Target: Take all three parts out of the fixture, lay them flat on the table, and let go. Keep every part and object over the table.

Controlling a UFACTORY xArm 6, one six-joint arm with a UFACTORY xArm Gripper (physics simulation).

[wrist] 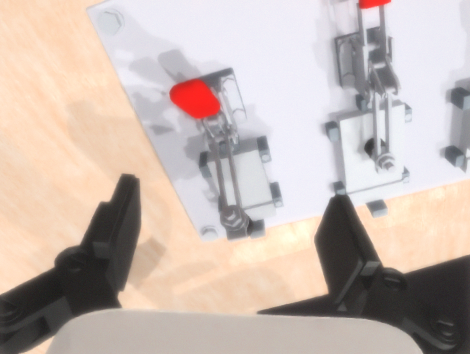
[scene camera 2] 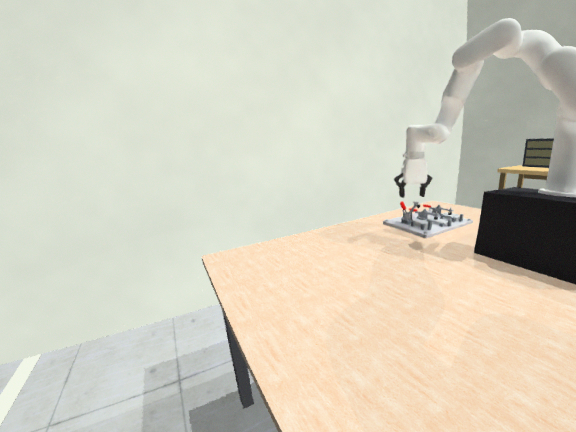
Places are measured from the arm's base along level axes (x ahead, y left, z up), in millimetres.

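Pixels of known places: gripper, between the fingertips: (wrist: 234,208) (scene camera 2: 411,196); arm's base, origin of its link: (scene camera 2: 563,194).
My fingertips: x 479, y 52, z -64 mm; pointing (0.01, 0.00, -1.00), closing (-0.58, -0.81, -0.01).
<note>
For each thing: its top centre in the pictures, then the offset to it from my fingertips. "*": a spot on its surface instead. Level surfaces: height alone.
- pale plate, centre of its top: (wrist: 364,95) (scene camera 2: 428,220) 96 mm right, 41 mm back, 119 mm down
- light rectangular part, centre of its top: (wrist: 244,191) (scene camera 2: 421,221) 20 mm left, 61 mm back, 93 mm down
- clamp with a red handle, a spot on its surface: (wrist: 195,97) (scene camera 2: 402,202) * 4 mm right, 45 mm ahead, 30 mm down
- second part, centre of its top: (wrist: 374,160) (scene camera 2: 438,219) 86 mm right, 92 mm back, 103 mm down
- wooden table, height of its surface: 134 mm down
The fixture is a pale plate (scene camera 2: 392,223) (wrist: 290,75) on the table. In the wrist view, a light rectangular part (wrist: 255,175) sits between dark posts at the left, crossed by the arm of a clamp with a red handle (scene camera 2: 403,205) (wrist: 195,97). That handle stands up, and its clamp arm looks raised in the scene view. A second part (wrist: 352,142) sits between posts under the middle clamp's arm (wrist: 377,122). The third part is cut off at the right edge and unclear. My gripper (scene camera 2: 412,194) (wrist: 234,208) is open and empty, above the fixture.
The wooden table (scene camera 2: 325,300) (wrist: 55,165) extends around the fixture, with its back edge close behind the plate. The black robot pedestal (scene camera 2: 525,232) stands to the right. A small yellow table (scene camera 2: 520,170) with a dark shelved box stands in the background.
</note>
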